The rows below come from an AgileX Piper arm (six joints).
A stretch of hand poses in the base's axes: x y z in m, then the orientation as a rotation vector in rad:
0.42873 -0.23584 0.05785 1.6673 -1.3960 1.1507
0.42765 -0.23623 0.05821 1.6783 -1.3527 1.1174
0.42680 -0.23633 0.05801 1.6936 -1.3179 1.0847
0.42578 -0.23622 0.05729 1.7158 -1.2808 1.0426
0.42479 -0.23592 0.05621 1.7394 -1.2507 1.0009
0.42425 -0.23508 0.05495 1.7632 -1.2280 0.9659
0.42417 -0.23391 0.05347 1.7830 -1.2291 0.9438
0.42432 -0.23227 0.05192 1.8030 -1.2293 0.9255
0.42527 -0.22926 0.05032 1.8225 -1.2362 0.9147
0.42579 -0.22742 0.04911 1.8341 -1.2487 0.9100
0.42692 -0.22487 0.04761 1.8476 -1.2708 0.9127
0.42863 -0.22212 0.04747 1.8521 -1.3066 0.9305
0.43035 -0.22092 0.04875 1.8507 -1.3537 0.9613
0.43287 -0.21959 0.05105 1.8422 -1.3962 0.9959
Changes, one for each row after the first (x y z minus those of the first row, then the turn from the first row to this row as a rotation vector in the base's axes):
-0.00108 -0.00039 0.00036 -0.0144 0.0449 0.0061
-0.00193 -0.00049 0.00016 -0.0205 0.0854 0.0132
-0.00295 -0.00038 -0.00056 -0.0214 0.1337 0.0222
-0.00394 -0.00008 -0.00164 -0.0164 0.1781 0.0307
-0.00448 0.00076 -0.00290 -0.0077 0.2139 0.0400
-0.00456 0.00193 -0.00438 0.0104 0.2286 0.0441
-0.00441 0.00357 -0.00593 0.0272 0.2411 0.0502
-0.00346 0.00658 -0.00753 0.0461 0.2448 0.0568
-0.00294 0.00842 -0.00874 0.0619 0.2416 0.0586
-0.00181 0.01097 -0.01024 0.0828 0.2284 0.0615
-0.00010 0.01372 -0.01038 0.1027 0.1982 0.0599
0.00162 0.01492 -0.00910 0.1230 0.1537 0.0563
0.00414 0.01625 -0.00680 0.1357 0.1091 0.0514

